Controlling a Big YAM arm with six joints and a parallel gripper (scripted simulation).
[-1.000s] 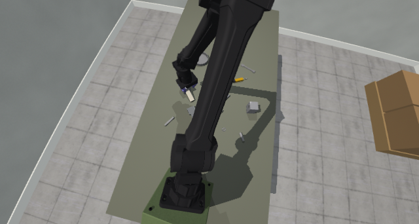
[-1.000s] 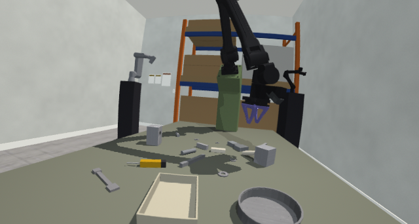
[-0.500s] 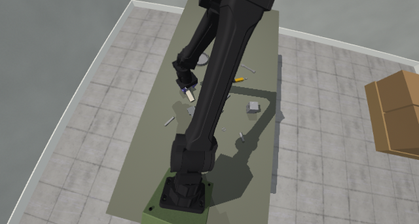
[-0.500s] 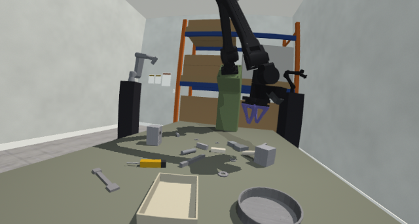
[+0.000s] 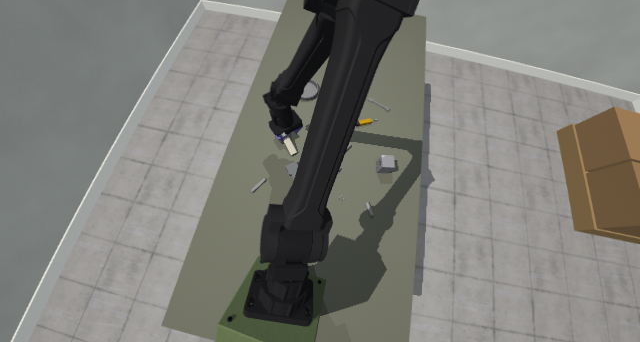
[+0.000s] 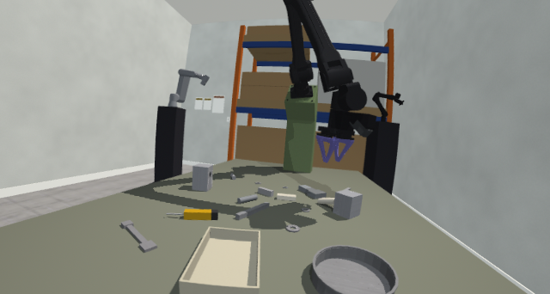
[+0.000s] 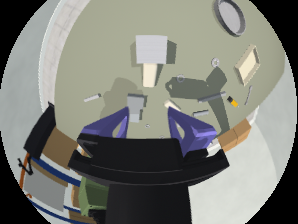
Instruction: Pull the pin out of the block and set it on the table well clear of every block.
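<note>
The cream pin lies 10 mm ahead of my hand, 10 mm to the left of it and 120 mm below it. Round my hand: cream tray 300 mm ahead, 240 mm to the right, 140 mm below; then cream piece 40 mm behind, 120 mm to the right, 140 mm below; then round grey dish 320 mm ahead, 50 mm to the right, 130 mm below.
</note>
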